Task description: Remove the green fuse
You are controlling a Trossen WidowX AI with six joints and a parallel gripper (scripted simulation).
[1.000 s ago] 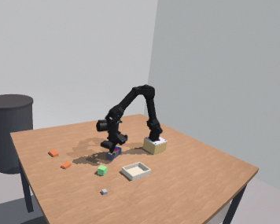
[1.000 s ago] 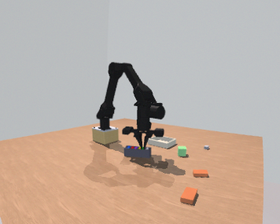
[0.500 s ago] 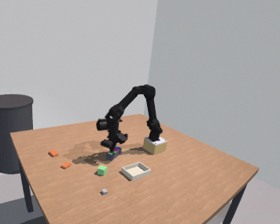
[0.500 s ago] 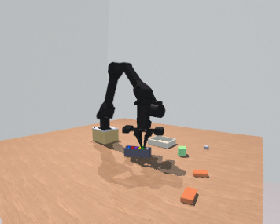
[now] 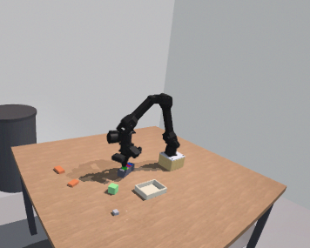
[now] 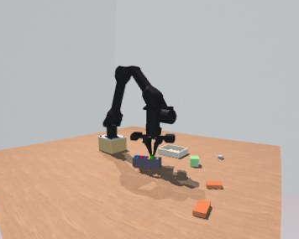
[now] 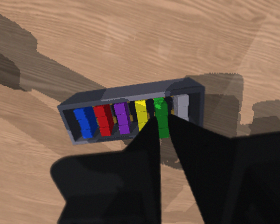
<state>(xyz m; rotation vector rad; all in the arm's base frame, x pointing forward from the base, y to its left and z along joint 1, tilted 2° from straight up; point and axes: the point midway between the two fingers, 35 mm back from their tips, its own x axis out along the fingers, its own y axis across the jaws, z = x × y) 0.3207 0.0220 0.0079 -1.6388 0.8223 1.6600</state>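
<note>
The white tray is 60 mm behind my gripper tip, 200 mm to the left of it and 50 mm below it. Round my gripper tip: green fuse 10 mm below; then green cube 120 mm ahead, 150 mm to the left, 30 mm below; then small grey cube 170 mm ahead, 310 mm to the left, 40 mm below.
</note>
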